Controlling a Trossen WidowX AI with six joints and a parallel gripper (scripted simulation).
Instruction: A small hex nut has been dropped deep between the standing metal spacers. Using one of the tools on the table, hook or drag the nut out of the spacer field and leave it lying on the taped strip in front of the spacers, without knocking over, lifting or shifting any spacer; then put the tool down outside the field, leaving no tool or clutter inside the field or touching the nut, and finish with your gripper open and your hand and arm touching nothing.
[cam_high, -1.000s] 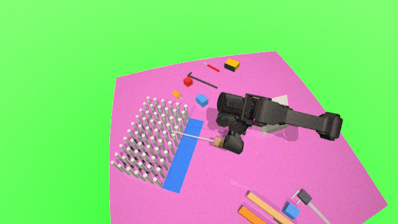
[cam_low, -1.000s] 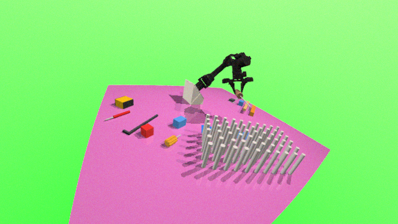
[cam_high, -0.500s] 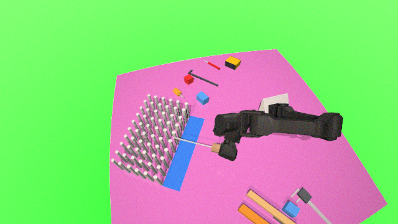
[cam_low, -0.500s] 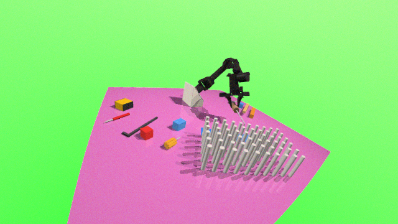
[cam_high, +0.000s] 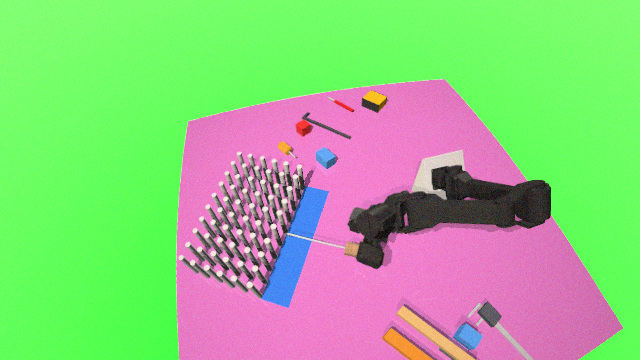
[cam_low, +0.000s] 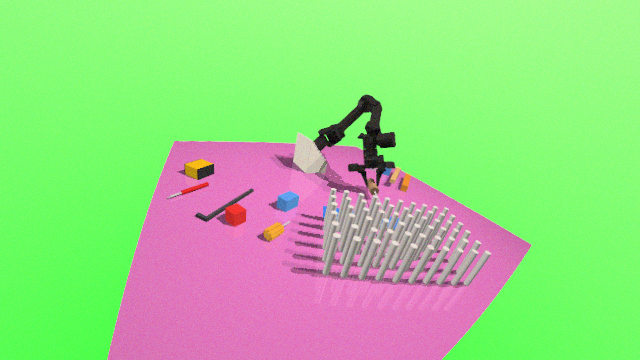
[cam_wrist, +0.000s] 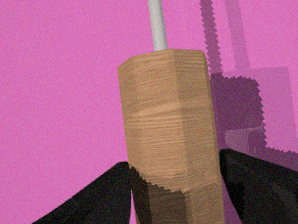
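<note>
Right now the blue taped strip is 160 mm ahead of my gripper tip, 90 mm to the right of it and 40 mm below it. From my gripper tip the other things lie so: red cube 50 mm ahead, 540 mm to the right, 20 mm below; wooden-handled tool 90 mm ahead, 50 mm to the right; orange-handled tool 130 mm ahead, 450 mm to the right, 20 mm below.
</note>
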